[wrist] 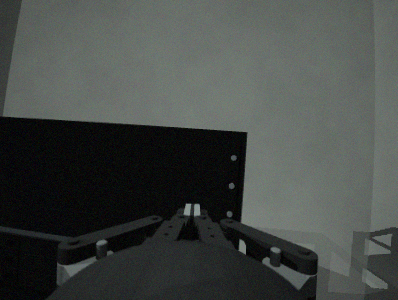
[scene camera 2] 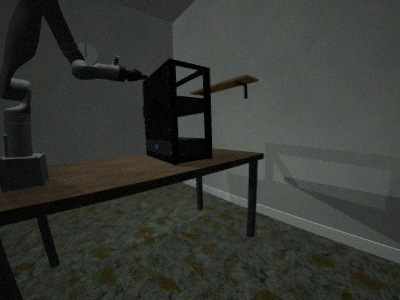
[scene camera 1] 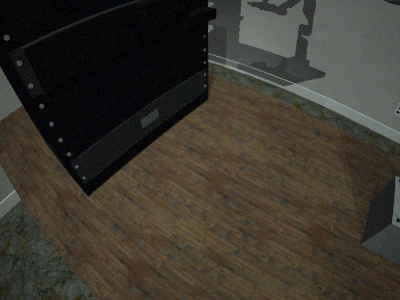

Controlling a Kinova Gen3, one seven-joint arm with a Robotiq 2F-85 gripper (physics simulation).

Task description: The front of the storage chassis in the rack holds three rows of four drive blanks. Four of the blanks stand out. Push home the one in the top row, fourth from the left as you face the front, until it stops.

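Pixels of known places: gripper, fingertip midpoint: [wrist: 192, 213] [scene camera 2: 147, 77]; arm's base at its link origin: [scene camera 2: 20, 155].
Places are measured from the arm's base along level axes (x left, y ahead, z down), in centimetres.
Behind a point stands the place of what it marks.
Note:
The black rack [scene camera 1: 89, 188] @[z 10.1, x 25.7, y 75.6 cm] [scene camera 2: 173, 125] @[z -10.1, x -22.7, y 69.0 cm] [wrist: 239, 170] @[z -41.4, x -21.7, y 67.9 cm] stands on the table. Its front is very dark, and the storage chassis, its rows and the top-row fourth blank cannot be made out. A dark block juts out at the upper right of the rack's front in scene camera 1. My gripper [scene camera 2: 145, 77] @[z -37.4, x -13.8, y 58.8 cm] [wrist: 192, 213] @[z -37.4, x -13.8, y 58.8 cm] is shut and empty. In scene camera 2 it is near the upper part of the rack's front. In the wrist view its tips appear before the dark front, left of the right post's screws; contact cannot be told. The gripper does not show in scene camera 1.
A lower panel with a light label [scene camera 1: 150, 118] @[z 3.5, x 2.3, y 71.6 cm] spans the rack's bottom. The wooden table [scene camera 1: 225, 200] @[z 12.9, x 9.3, y 45.4 cm] [scene camera 2: 100, 172] @[z 13.0, x -4.2, y 32.4 cm] carries the rack and the arm's grey base [scene camera 1: 382, 220] @[z 4.5, x 2.7, y 8.7 cm] [scene camera 2: 25, 172] @[z 6.4, x -8.4, y 2.1 cm]. A wooden wall shelf [scene camera 2: 232, 83] is behind the rack, near the wall [scene camera 2: 310, 100] [wrist: 300, 100].

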